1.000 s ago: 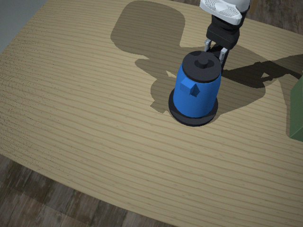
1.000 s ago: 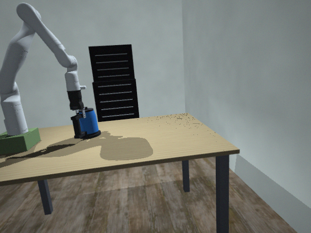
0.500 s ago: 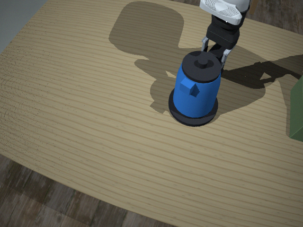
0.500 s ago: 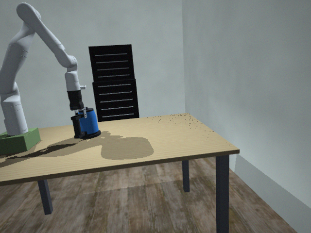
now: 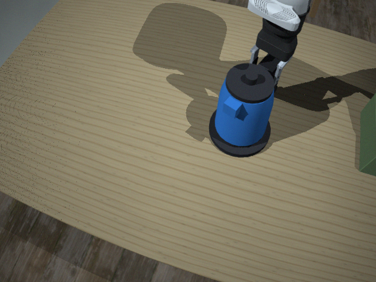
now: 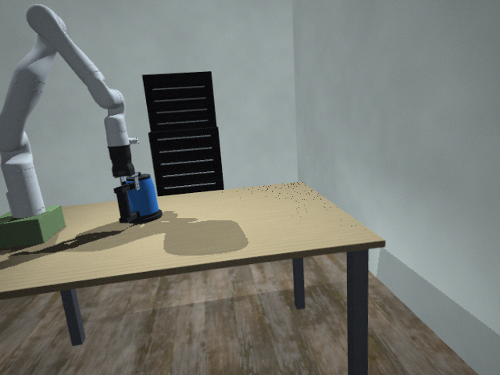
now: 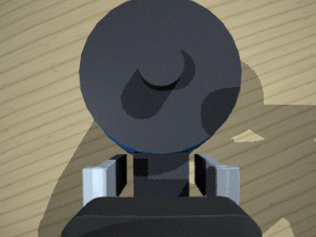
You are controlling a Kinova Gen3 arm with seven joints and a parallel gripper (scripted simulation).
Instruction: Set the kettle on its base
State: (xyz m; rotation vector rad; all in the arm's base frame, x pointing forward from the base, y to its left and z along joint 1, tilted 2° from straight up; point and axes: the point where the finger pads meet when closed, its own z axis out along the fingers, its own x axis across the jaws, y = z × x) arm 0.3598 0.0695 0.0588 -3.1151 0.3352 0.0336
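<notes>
Right now my hand is 50 mm above the blue kettle, 30 mm to the right of it and 10 mm short of it. Also, from my hand: black round base (150 mm below, 60 mm to the left, 10 mm ahead).
</notes>
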